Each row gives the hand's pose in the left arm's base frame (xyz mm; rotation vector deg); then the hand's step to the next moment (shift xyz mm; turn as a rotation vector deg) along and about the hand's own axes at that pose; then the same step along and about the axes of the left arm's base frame.
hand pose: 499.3 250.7 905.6 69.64 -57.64 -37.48
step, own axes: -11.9 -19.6 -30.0 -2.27 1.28 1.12
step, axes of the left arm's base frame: 23.5 18.6 -23.0 -2.12 1.77 0.64
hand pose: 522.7 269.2 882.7 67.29 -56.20 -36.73
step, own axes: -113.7 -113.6 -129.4 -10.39 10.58 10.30
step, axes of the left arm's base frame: 70.8 121.4 -151.1 -14.63 7.12 7.83
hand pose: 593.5 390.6 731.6 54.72 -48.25 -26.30
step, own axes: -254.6 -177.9 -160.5 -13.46 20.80 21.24
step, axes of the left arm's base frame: -24.3 163.6 -308.0 -25.32 8.77 18.62
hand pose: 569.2 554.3 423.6 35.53 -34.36 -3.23
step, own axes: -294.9 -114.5 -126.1 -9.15 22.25 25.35
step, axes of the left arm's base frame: -161.7 39.3 -297.1 -24.17 6.82 24.31
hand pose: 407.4 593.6 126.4 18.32 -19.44 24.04
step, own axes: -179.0 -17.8 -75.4 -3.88 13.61 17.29
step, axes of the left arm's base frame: -126.8 -48.5 -140.0 -13.76 4.09 17.12
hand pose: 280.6 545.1 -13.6 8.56 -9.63 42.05
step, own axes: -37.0 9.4 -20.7 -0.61 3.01 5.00
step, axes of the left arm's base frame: -31.3 -13.2 -27.0 -2.98 0.84 4.99
